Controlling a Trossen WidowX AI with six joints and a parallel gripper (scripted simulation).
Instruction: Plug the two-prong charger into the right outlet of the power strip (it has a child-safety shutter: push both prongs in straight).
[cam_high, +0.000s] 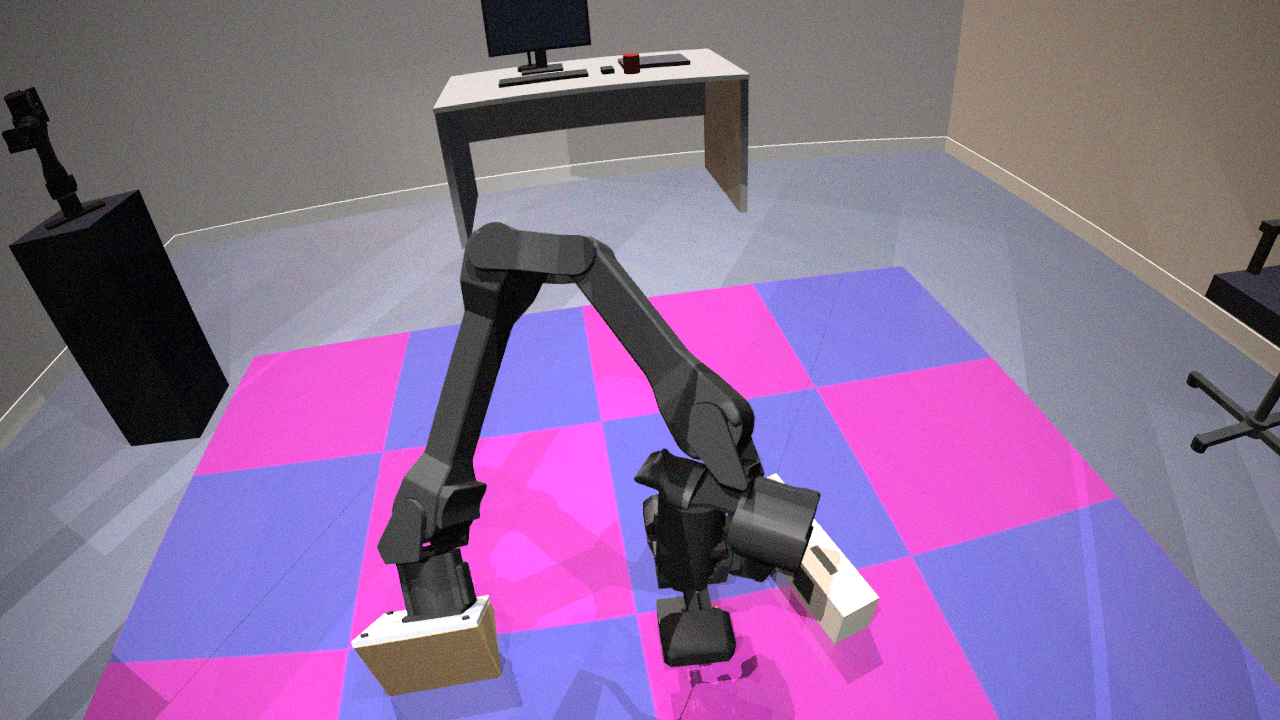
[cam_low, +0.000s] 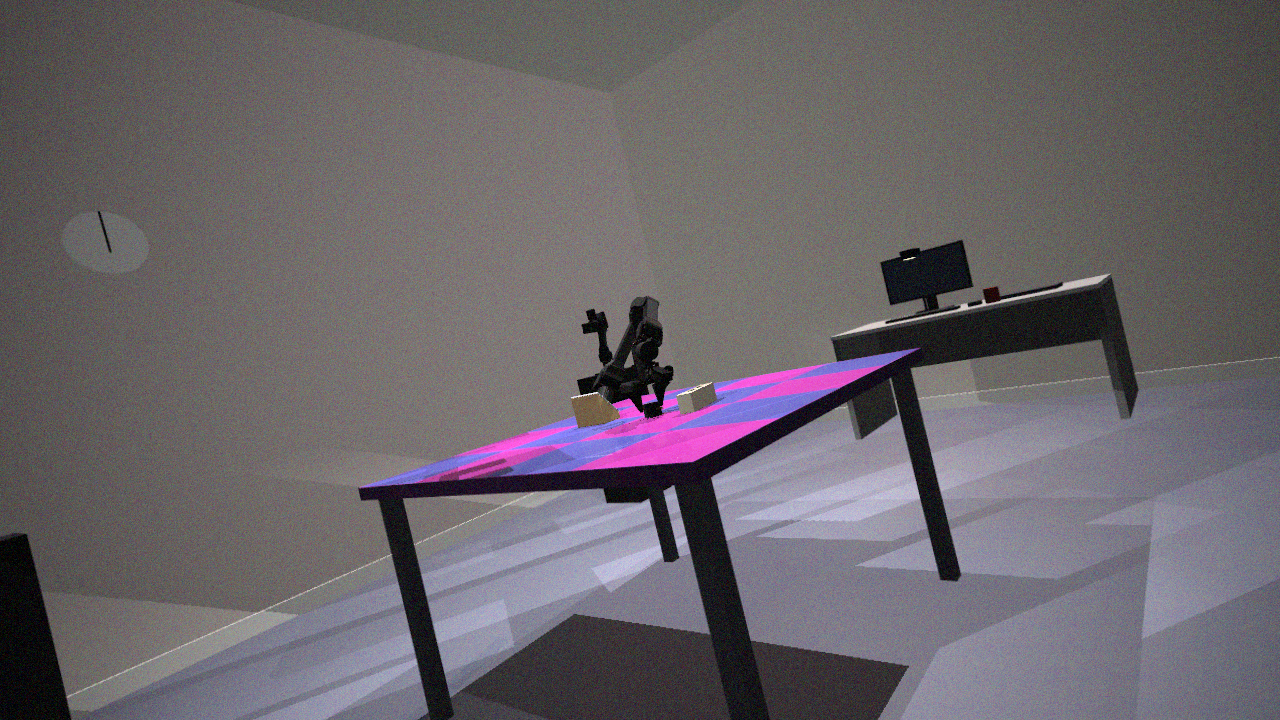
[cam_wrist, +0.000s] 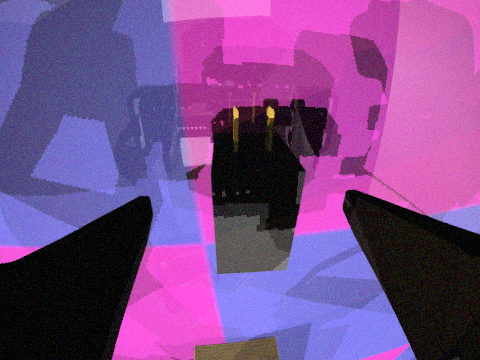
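Right now my gripper tip is 2 cm short of the black two-prong charger.
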